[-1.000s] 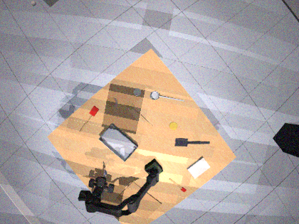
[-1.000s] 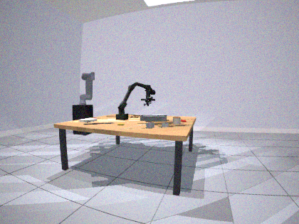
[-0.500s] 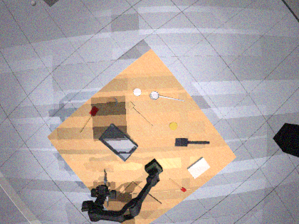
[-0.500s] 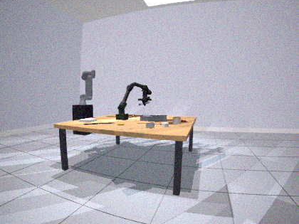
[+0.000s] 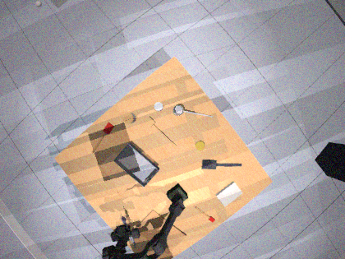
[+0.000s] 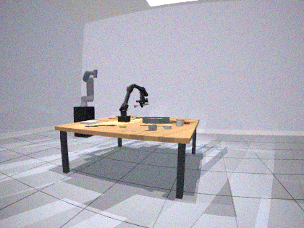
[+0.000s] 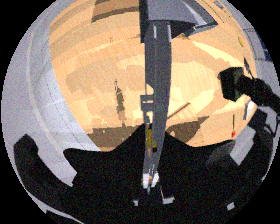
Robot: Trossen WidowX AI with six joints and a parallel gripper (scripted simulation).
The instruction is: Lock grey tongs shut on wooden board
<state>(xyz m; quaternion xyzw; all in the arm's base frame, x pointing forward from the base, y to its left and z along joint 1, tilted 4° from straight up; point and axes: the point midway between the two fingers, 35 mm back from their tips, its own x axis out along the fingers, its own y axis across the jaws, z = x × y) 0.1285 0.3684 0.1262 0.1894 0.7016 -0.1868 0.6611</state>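
My gripper tip is now 270 mm past the wooden board, 150 mm above it and 20 mm to the left of it. Also, from my gripper tip: yellow disc (750 mm to the right, 150 mm below, 30 mm ahead); red-headed spatula (610 mm ahead, 270 mm to the right, 150 mm below); grey roasting tin (310 mm to the right, 270 mm ahead, 130 mm below).
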